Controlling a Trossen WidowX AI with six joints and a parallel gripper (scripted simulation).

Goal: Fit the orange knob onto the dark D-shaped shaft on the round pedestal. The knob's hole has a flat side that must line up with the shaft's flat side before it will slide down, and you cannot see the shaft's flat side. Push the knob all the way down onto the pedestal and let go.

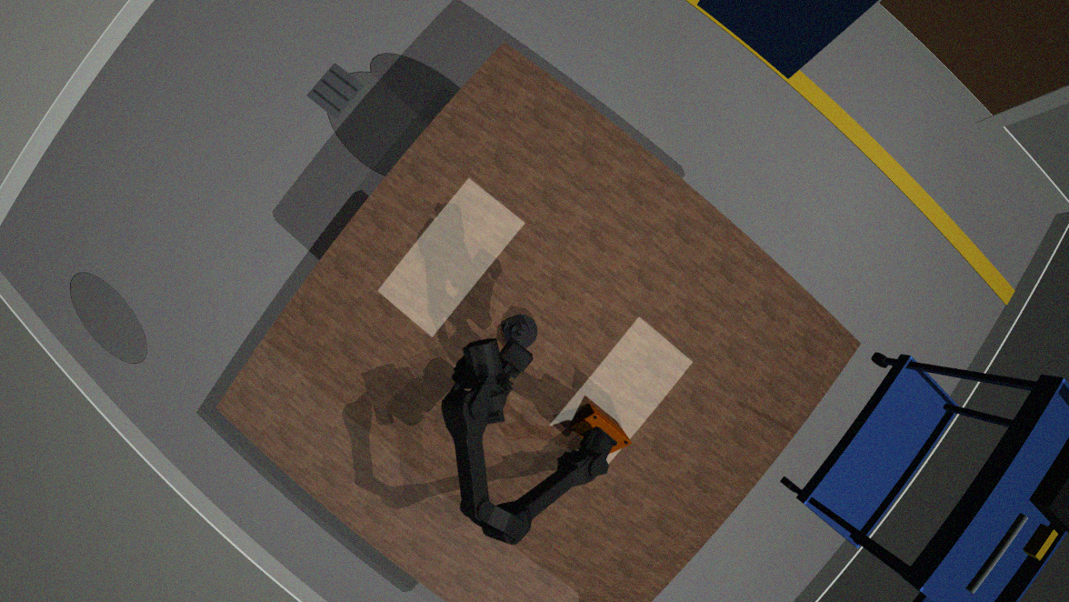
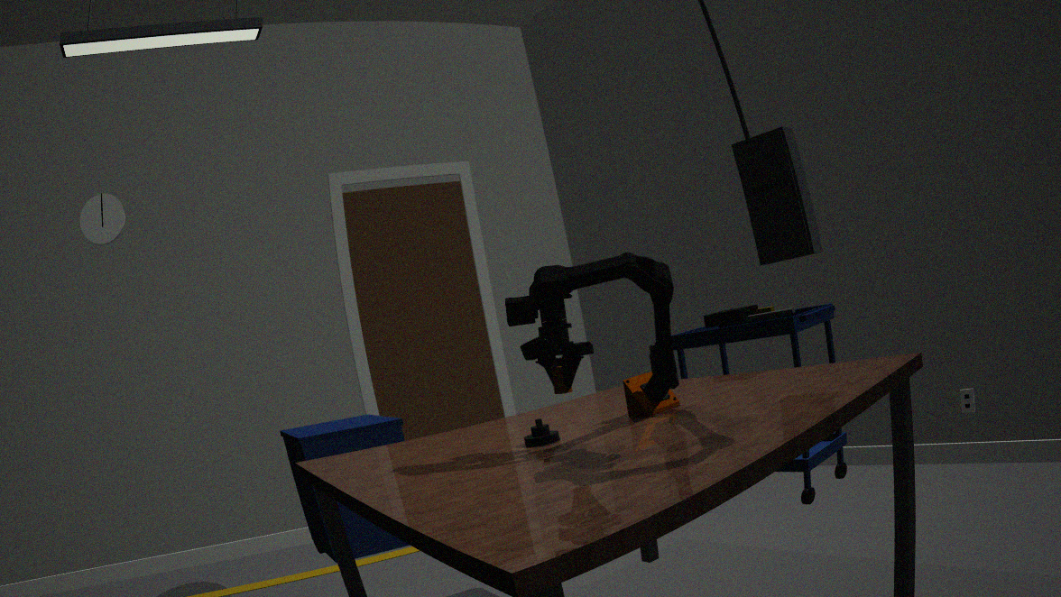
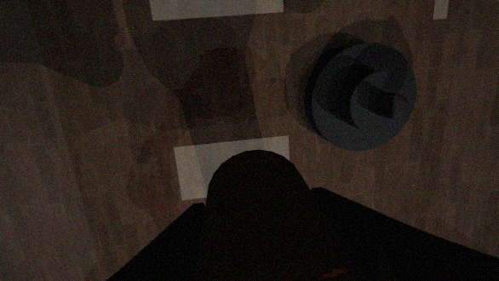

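Right now my gripper tip is 20 mm short of the round dark pedestal, 100 mm to the left of it and 100 mm above it. Also, from my gripper tip: orange knob 20 mm above.
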